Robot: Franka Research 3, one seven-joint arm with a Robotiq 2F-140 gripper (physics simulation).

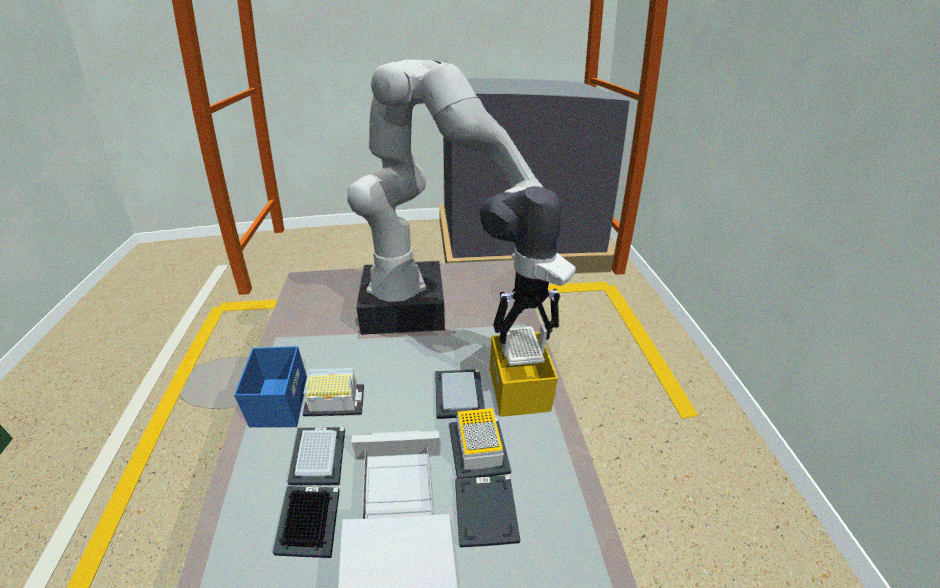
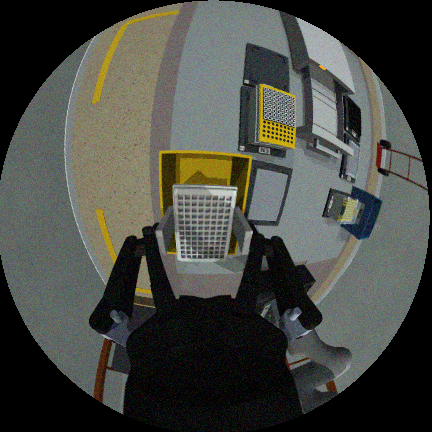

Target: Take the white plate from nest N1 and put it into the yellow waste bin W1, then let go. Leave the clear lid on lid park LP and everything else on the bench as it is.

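The white plate [image 1: 524, 348] [image 2: 204, 222], with a grid of wells, is between the fingers of my gripper [image 1: 524, 339] [image 2: 203, 215], which is shut on its two long sides. The plate is over the opening of the yellow waste bin [image 1: 524, 400] [image 2: 205, 162], toward the robot-base side; its exact height against the rim is hard to tell. The bin's inner floor partly shows beyond the plate. The clear lid [image 1: 460, 390] [image 2: 270, 194] lies flat on a dark frame beside the bin. A dark nest [image 1: 486, 511] [image 2: 266, 65] stands bare; its label is not readable.
A yellow-topped tip box [image 1: 480, 433] [image 2: 277, 115] stands near the bin. A blue bin [image 1: 271, 395] [image 2: 364, 215] and a yellow-tipped rack [image 1: 330, 389] stand at the left. A white plate [image 1: 317, 452] and a black plate [image 1: 306, 517] sit on nests. A white device [image 1: 397, 551] is at the front.
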